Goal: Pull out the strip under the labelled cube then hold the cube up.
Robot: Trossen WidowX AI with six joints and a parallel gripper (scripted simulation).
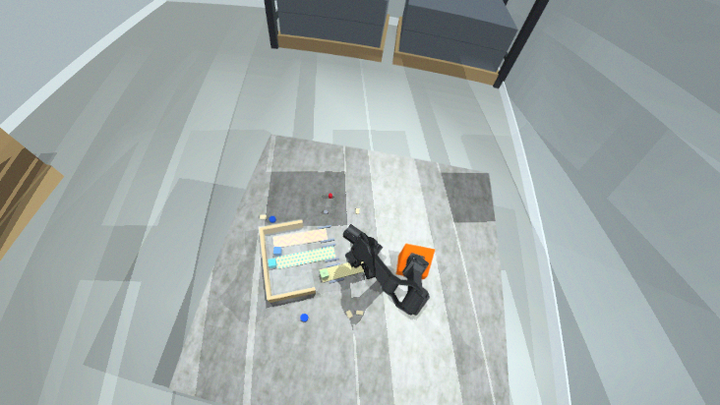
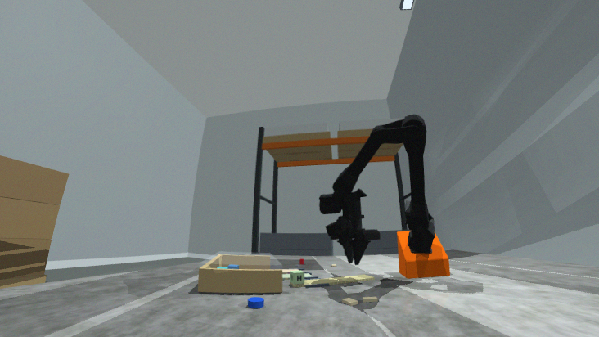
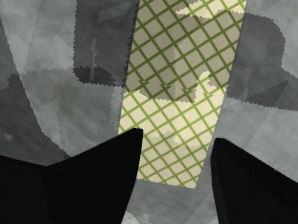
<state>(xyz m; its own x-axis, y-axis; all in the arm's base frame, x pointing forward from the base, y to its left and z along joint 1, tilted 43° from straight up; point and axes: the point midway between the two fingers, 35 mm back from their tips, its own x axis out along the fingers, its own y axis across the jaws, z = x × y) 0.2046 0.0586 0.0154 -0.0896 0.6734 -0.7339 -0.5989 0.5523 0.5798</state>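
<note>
My gripper tip is 6 cm short of the yellow-green cross-hatched strip, 4 cm to the right of it and 4 cm above it. From my gripper tip the other things lie so: labelled cube: 14 cm ahead, 9 cm to the left, 2 cm below; then red peg: 25 cm ahead, 29 cm to the right, 3 cm below.
</note>
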